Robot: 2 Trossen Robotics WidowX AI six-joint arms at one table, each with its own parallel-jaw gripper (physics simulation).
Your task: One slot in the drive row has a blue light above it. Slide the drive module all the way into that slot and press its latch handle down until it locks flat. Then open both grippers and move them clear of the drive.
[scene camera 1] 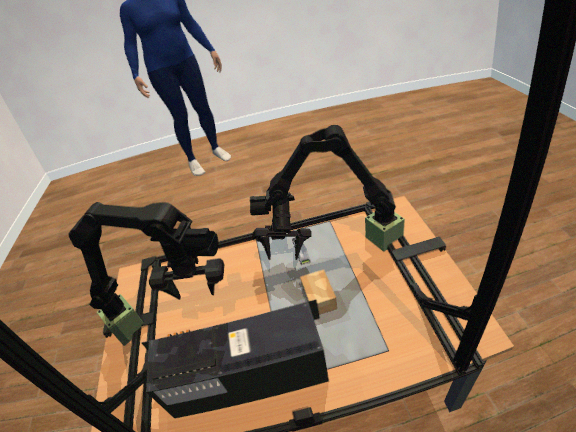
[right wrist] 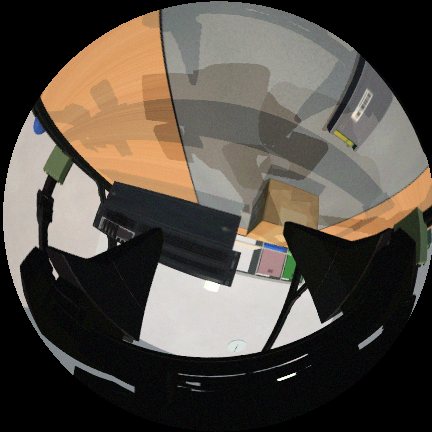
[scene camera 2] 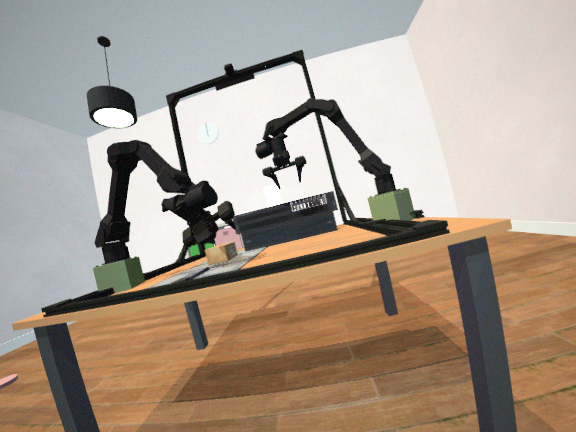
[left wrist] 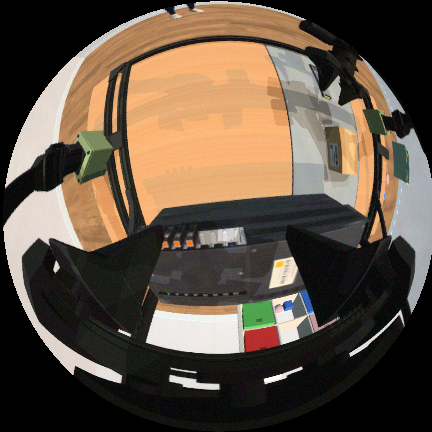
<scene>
left gripper: open, holds nothing
a tan cardboard box (scene camera 1: 316,285): on a grey mat (scene camera 1: 350,333)
</scene>
